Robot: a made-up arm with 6 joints.
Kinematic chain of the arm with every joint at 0, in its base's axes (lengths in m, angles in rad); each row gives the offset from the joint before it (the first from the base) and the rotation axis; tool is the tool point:
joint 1: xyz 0 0 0.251 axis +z
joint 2: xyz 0 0 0 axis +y
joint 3: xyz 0 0 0.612 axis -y
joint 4: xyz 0 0 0 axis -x
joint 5: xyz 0.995 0 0 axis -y
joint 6: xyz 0 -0.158 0 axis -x
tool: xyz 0 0 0
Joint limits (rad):
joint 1: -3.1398..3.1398
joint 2: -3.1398..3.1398
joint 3: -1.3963..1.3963
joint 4: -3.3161..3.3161
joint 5: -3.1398..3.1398
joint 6: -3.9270..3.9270
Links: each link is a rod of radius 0.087 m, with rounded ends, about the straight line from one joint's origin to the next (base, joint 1, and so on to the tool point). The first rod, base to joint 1, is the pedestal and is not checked.
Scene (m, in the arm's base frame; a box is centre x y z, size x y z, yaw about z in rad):
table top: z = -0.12
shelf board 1: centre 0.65 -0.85 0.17 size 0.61 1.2 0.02 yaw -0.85
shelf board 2: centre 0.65 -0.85 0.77 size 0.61 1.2 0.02 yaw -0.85
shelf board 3: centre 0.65 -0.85 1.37 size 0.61 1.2 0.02 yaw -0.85
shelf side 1: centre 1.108 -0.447 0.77 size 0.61 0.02 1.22 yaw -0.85
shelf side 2: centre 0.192 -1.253 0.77 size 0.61 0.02 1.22 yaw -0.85
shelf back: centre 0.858 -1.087 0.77 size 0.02 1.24 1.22 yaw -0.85
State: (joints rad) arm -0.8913 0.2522 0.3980 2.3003 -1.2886 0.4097
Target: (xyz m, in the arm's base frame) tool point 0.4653 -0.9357 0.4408
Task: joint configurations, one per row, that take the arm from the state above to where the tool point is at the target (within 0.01 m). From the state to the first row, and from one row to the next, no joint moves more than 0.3 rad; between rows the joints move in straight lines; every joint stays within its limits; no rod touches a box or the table.
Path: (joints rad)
1: -0.9074 0.0002 0.1867 2.3146 -1.2886 0.4097
2: -0.9236 -0.2517 -0.0246 2.3289 -1.2886 0.4097
3: -0.9397 -0.5037 -0.2360 2.3432 -1.2886 0.4097
4: -0.9559 -0.7556 -0.4473 2.3575 -1.2886 0.4097
5: -1.2121 -0.6613 -0.7296 2.3524 -1.2886 0.4097
6: -1.4683 -0.5670 -1.0118 2.3473 -1.2886 0.4097
7: -1.3839 -0.3093 -0.7840 2.3457 -1.2886 0.4097
8: -1.2994 -0.0516 -0.5561 2.3442 -1.2886 0.4097
9: -1.2150 0.2060 -0.3283 2.3426 -1.2886 0.4097

